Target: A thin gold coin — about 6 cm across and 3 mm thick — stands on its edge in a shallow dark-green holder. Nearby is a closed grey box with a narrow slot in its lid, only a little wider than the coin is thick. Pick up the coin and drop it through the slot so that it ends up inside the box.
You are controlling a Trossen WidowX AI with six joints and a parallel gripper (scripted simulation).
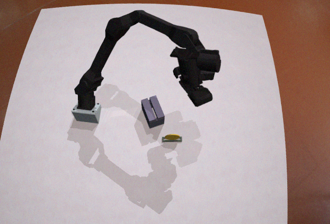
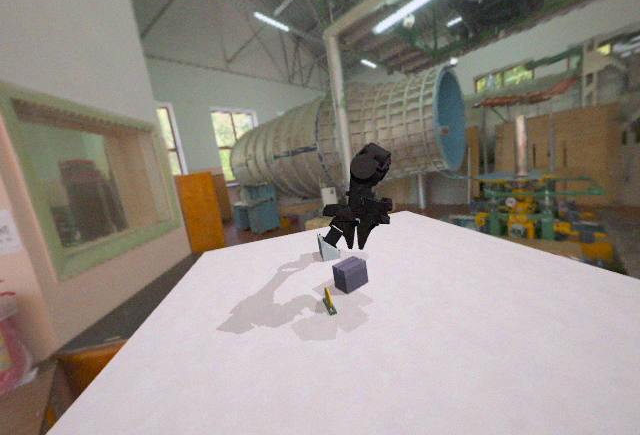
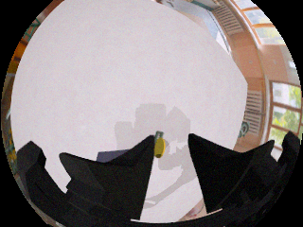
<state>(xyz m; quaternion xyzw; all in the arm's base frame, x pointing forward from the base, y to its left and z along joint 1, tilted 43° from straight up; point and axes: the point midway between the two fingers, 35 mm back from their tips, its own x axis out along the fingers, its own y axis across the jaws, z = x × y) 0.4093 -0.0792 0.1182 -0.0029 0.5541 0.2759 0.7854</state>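
My gripper tip is 150 mm above the gold coin, 80 mm to the left of it and 60 mm past it.
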